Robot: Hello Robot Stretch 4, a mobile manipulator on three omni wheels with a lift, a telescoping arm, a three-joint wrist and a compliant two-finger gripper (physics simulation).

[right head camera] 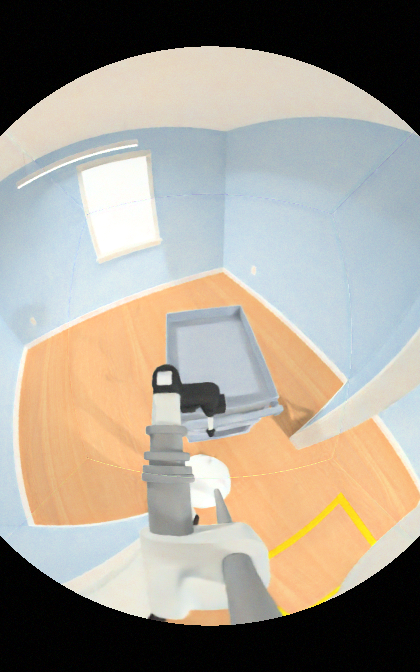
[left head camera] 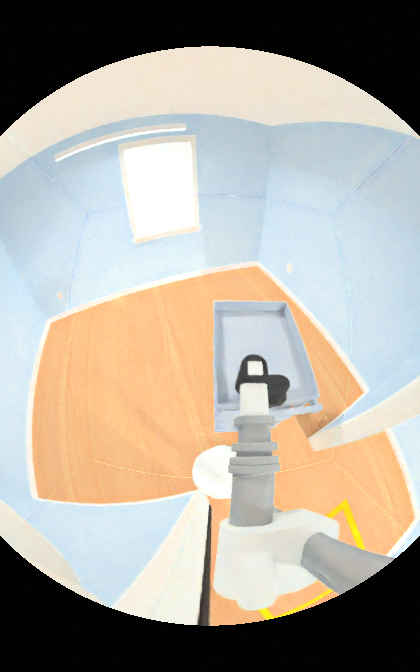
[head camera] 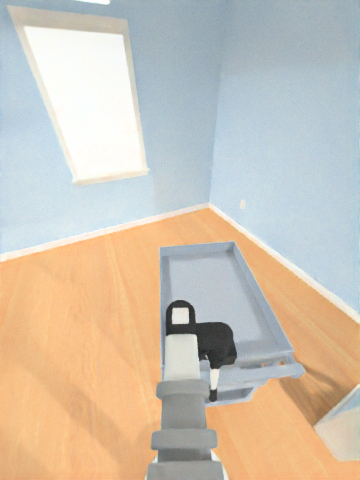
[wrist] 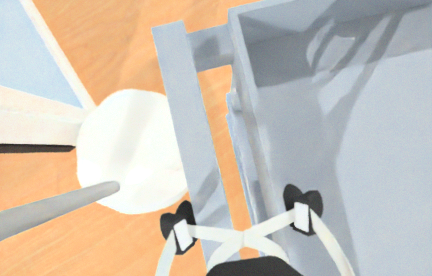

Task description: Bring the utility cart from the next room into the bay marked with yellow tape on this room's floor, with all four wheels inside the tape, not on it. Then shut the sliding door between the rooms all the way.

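Where they show: gripper, fingertip midpoint: [head camera: 209,376] [wrist: 239,209]; robot's base at its link origin: [wrist: 149,151].
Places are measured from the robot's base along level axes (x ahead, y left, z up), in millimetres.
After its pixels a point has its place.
The grey-blue utility cart [head camera: 201,249] @(x 930, y -132, z 793 mm) [left head camera: 250,306] [right head camera: 200,312] [wrist: 369,158] @(x 428, y -64, z 766 mm) stands on the wood floor in front of me, near the room's far right corner. Its handle bar [head camera: 266,373] @(x 283, y -263, z 835 mm) [right head camera: 250,417] [wrist: 182,105] @(x 263, y 5, z 835 mm) faces me. My gripper [head camera: 213,386] [right head camera: 211,425] [wrist: 241,211] @(x 293, y -88, z 786 mm) is shut on this handle bar near its left end, one finger on each side. The yellow tape bay [left head camera: 345,505] [right head camera: 320,520] lies on the floor behind my base, to the right. I cannot pick out the sliding door itself.
A wall end [head camera: 343,429] @(x 209, y -770, z 239 mm) [left head camera: 360,425] [right head camera: 350,405] of the doorway juts in close to the cart's right rear. Another wall edge with a dark strip [left head camera: 205,550] [wrist: 34,148] @(x -302, y 58, z 219 mm) is at my left. My white base [wrist: 129,151] @(x -10, y 4, z 187 mm) sits beside the handle. A window [head camera: 86,99] @(x 2365, y 878, z 1533 mm) is on the far wall.
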